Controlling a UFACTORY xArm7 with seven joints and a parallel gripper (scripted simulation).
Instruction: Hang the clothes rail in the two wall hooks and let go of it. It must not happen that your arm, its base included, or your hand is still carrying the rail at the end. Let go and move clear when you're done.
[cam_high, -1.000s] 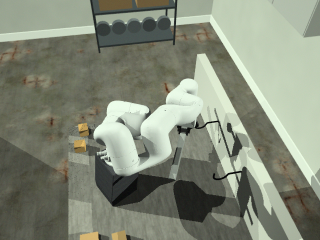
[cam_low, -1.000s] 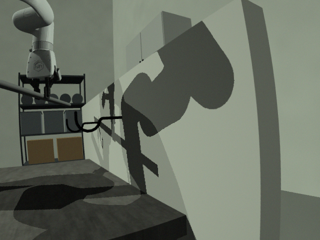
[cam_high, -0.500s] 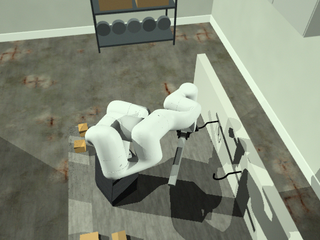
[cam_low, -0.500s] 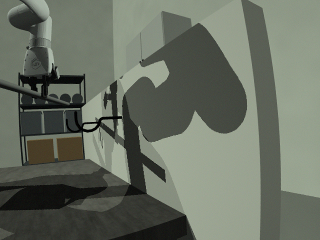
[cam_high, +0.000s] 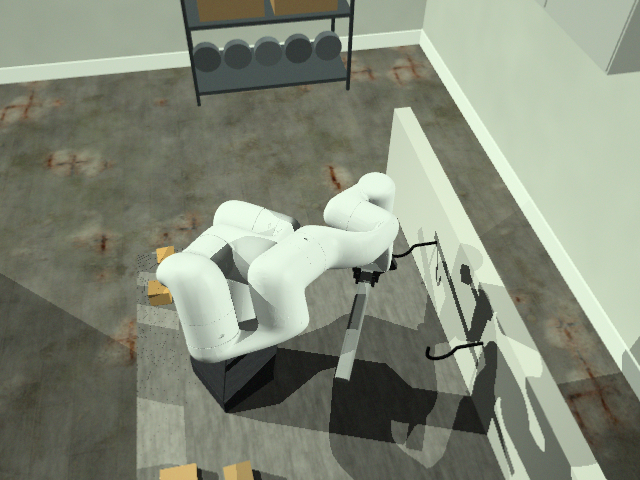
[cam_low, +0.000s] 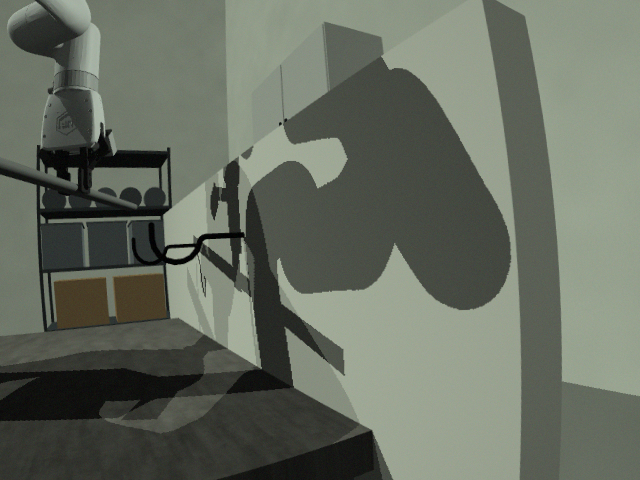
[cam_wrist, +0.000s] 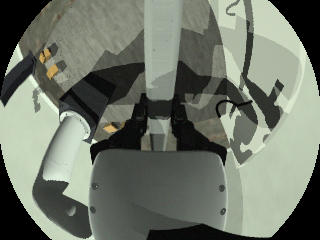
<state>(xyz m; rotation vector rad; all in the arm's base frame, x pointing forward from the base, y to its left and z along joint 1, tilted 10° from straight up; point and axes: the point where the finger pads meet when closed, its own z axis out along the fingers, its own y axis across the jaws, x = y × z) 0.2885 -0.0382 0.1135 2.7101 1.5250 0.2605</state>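
My gripper is now 10 mm above the clothes rail. Also, from my hand: pale wall panel 270 mm ahead, 30 mm to the right, 520 mm below.
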